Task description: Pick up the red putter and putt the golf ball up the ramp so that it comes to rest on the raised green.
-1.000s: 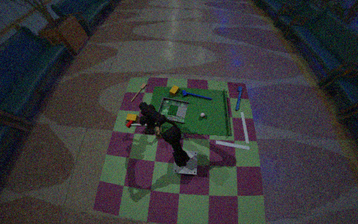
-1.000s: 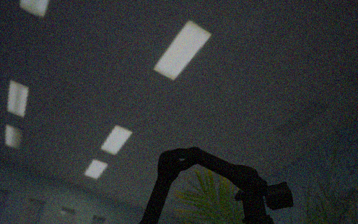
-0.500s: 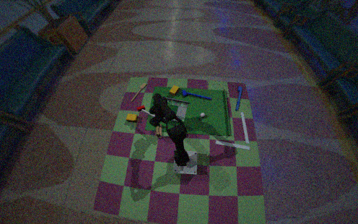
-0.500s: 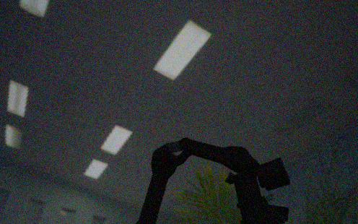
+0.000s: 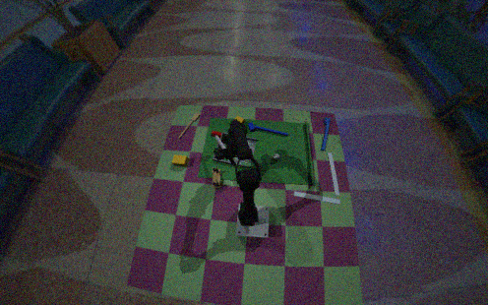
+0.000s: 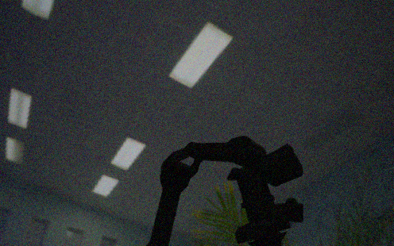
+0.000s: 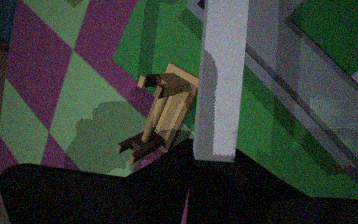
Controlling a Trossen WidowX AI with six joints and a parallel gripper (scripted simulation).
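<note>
Right now the red putter is 70 mm ahead of my gripper tip, 30 mm to the left of it and 10 mm above it. The rest, counted from my gripper tip: blue putter: 290 mm ahead, 250 mm to the right, 130 mm below; green putting mat: 180 mm to the right, 150 mm below, 150 mm ahead; white golf ball: 300 mm to the right, 120 mm below, 70 mm ahead.
</note>
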